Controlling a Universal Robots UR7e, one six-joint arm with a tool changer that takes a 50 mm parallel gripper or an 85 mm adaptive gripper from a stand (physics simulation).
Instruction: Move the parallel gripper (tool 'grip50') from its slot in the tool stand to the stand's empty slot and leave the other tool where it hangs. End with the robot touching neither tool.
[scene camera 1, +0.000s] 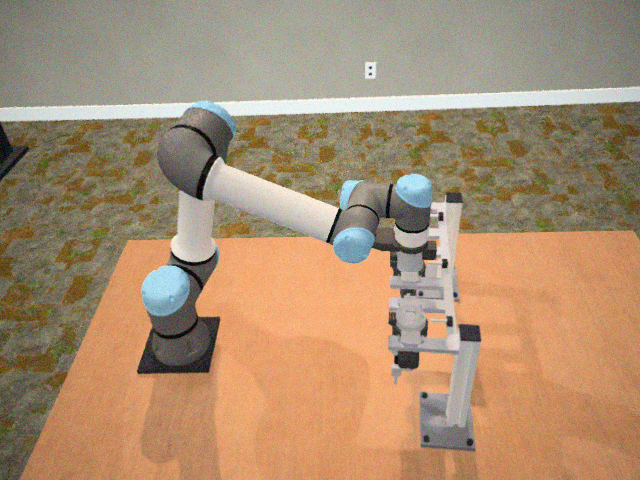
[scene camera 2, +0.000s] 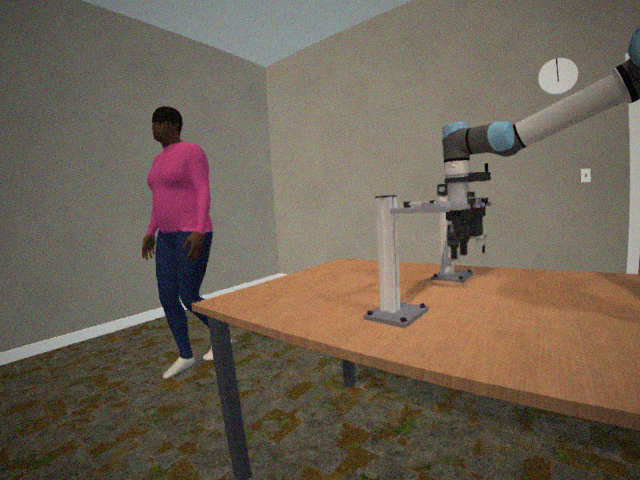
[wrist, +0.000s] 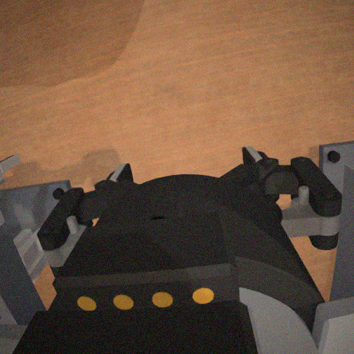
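Seen in the pictures: hand, tool point: (scene camera 2: 458, 198); arm's base, link origin: (scene camera 1: 182, 343).
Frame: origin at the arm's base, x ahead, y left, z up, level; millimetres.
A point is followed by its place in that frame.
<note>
The tool stand (scene camera 1: 463, 387) @(z 140, x 712, y -200 mm) (scene camera 2: 388, 253) @(z 158, x 703, y 292 mm) has three slots. The parallel gripper (scene camera 1: 407, 359) hangs in the end slot nearest scene camera 1; its light finger shows behind the other tool in scene camera 2. The black adaptive gripper (scene camera 2: 459, 252) (wrist: 186, 164) is in the middle slot, its fingers apart with nothing between them. The arm's wrist flange (scene camera 1: 410, 236) @(z 388, x 592, y 7 mm) (scene camera 2: 456, 167) @(z 376, x 588, y 78 mm) is directly above it, down at its coupling. One row of gold contacts (wrist: 162, 299) shows beside the arm's black block. Whether the coupling is locked cannot be seen. The far slot (scene camera 1: 434, 232) @(z 270, x 661, y 166 mm) holds no tool.
The stand's near foot plate (scene camera 1: 434, 434) @(z 1, x 659, y -230 mm) and the other post (scene camera 1: 453, 227) @(z 216, x 719, y 256 mm) (scene camera 2: 447, 248) @(z 103, x 702, y -167 mm) flank the slots. The arm's forearm (scene camera 1: 271, 201) @(z 530, x 311, y -68 mm) (scene camera 2: 571, 111) @(z 499, x 299, y -2 mm) reaches over the table from its base (scene camera 1: 180, 341) @(z 72, x 25, y -53 mm). A person in pink (scene camera 2: 180, 186) stands beyond the table.
</note>
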